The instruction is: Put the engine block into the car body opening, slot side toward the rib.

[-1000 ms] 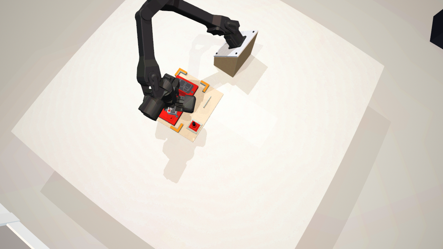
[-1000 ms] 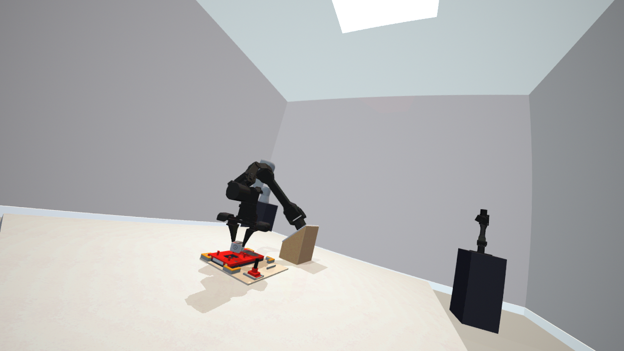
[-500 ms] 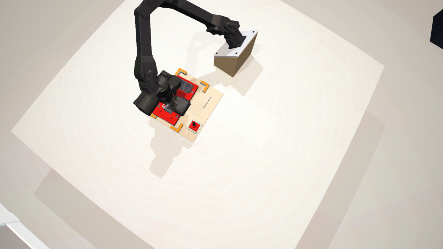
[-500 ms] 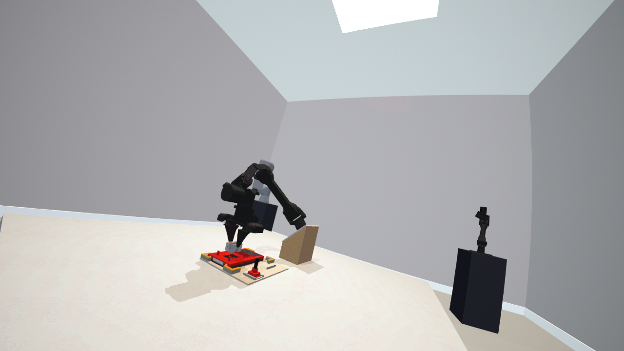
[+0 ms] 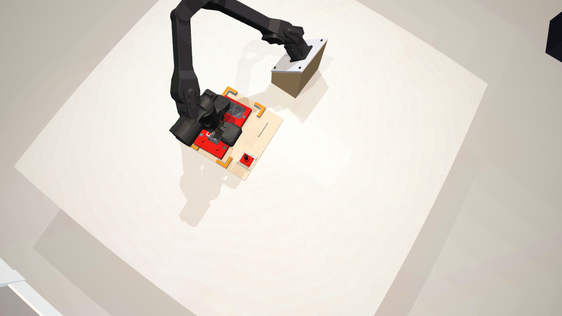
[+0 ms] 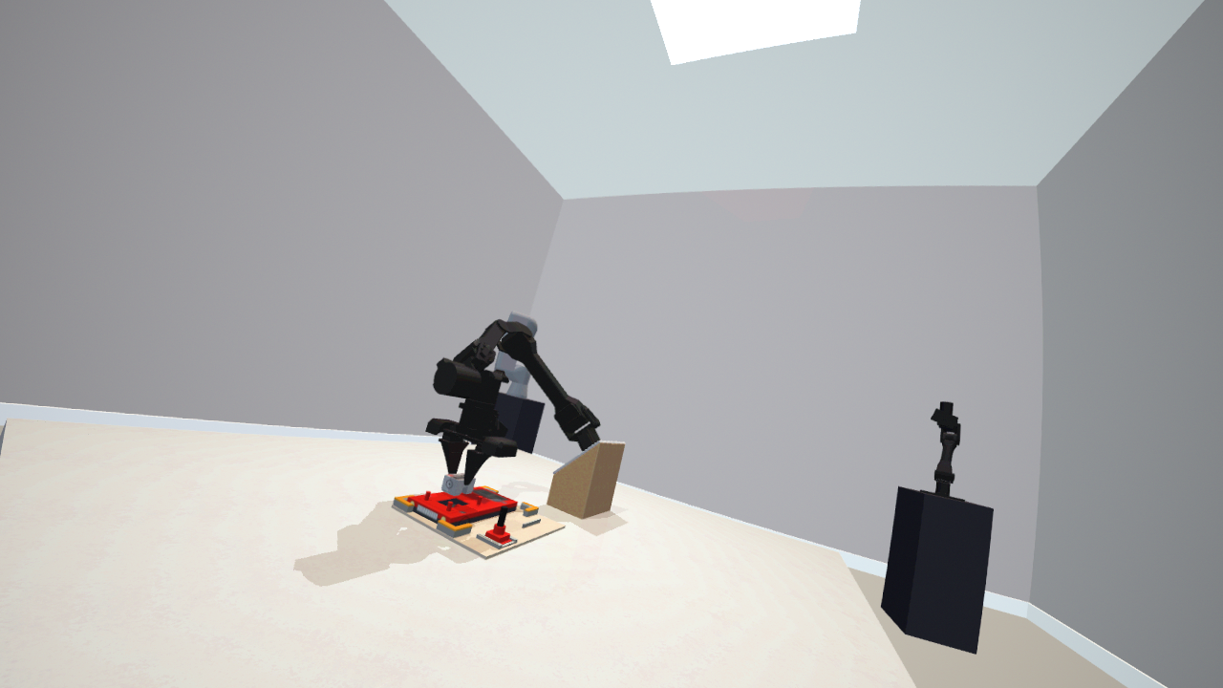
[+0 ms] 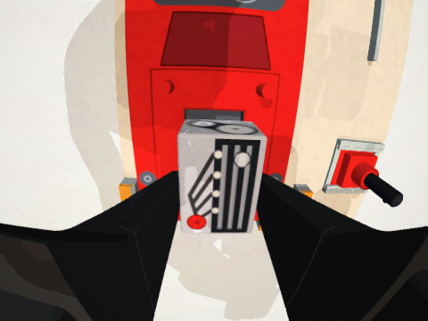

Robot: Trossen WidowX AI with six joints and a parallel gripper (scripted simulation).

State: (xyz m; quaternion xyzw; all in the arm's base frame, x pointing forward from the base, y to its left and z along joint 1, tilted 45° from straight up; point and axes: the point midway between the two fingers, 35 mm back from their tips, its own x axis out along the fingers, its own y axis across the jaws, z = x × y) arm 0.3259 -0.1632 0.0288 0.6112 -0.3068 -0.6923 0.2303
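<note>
My gripper tip is 1 cm above the engine block.
</note>
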